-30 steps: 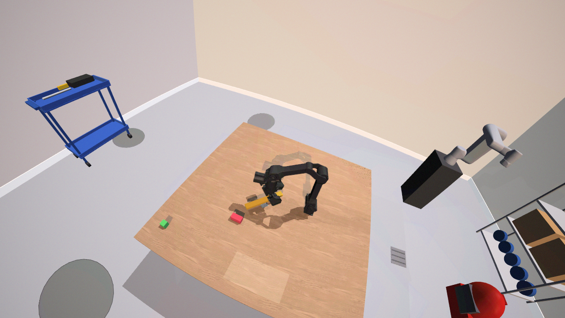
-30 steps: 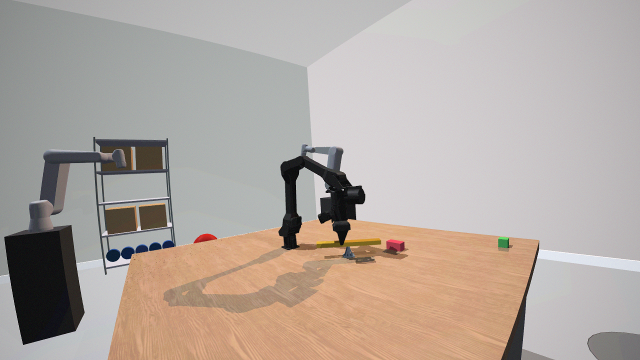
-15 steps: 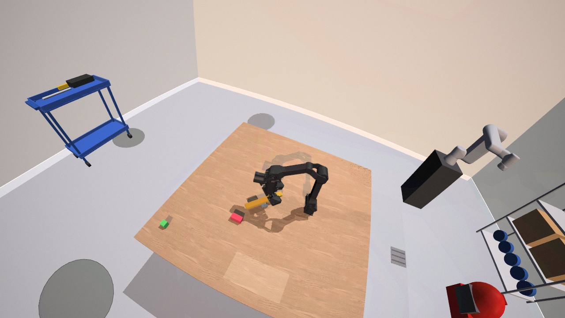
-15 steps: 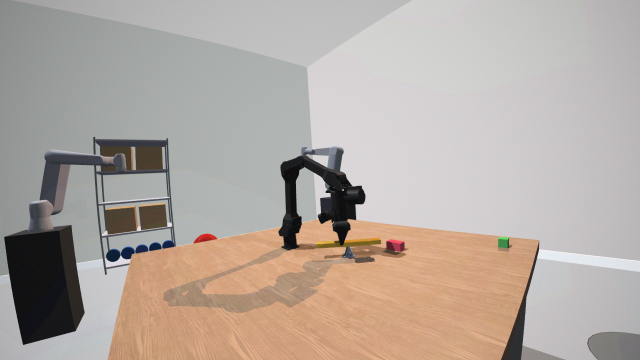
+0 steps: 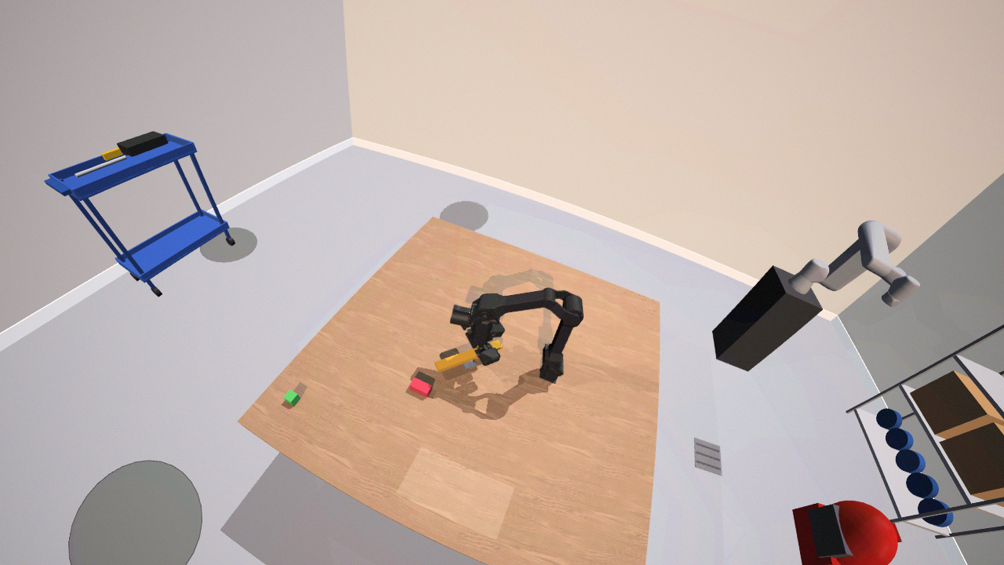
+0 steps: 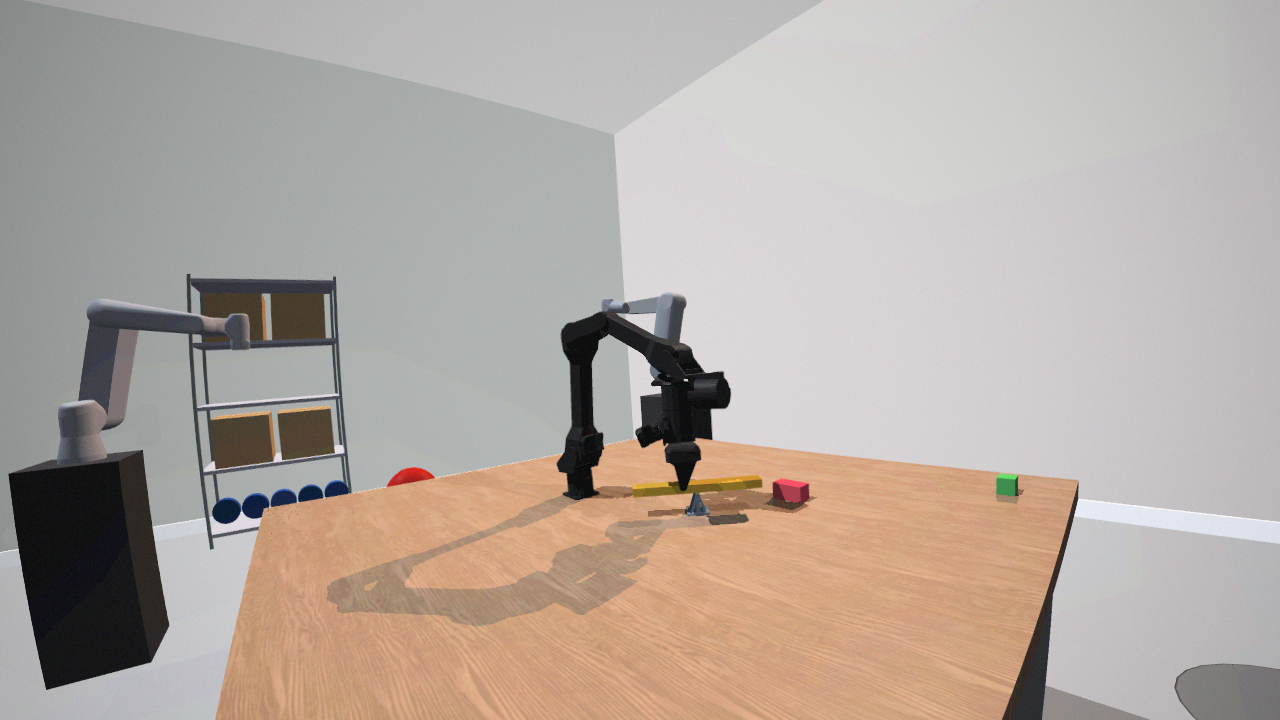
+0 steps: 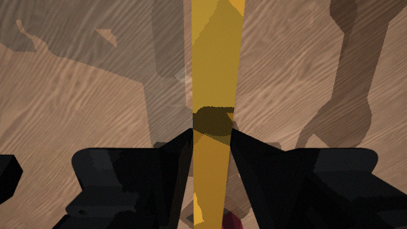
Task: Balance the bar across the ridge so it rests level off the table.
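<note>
The yellow bar lies 2 cm to the left of my gripper tip and 2 cm ahead of it. Also, from my gripper tip: red block 19 cm to the left, 12 cm ahead, 3 cm below; green cube 47 cm ahead, 43 cm to the left, 3 cm below.
</note>
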